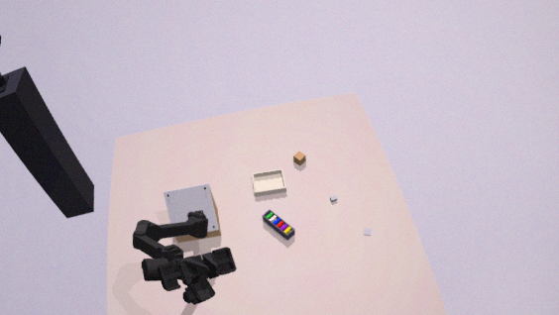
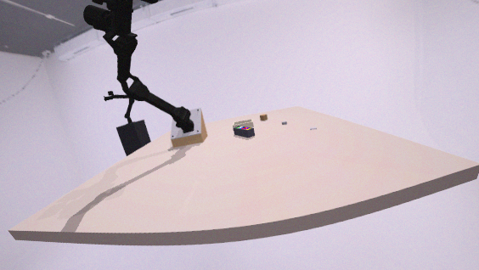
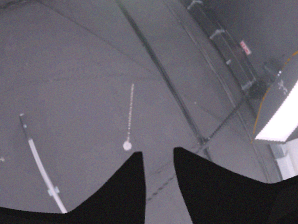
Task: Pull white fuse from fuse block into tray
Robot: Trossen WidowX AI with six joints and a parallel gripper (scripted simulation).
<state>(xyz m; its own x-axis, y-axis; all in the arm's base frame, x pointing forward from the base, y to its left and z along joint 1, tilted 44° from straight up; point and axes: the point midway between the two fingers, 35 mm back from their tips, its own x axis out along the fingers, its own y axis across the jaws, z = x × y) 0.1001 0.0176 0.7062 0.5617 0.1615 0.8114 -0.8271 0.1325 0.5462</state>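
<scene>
Right now the white fuse is 210 mm ahead of my gripper tip, 450 mm to the left of it and 620 mm below it. From my gripper tip the other things lie so: tray 240 mm ahead, 640 mm to the left, 640 mm below.
</scene>
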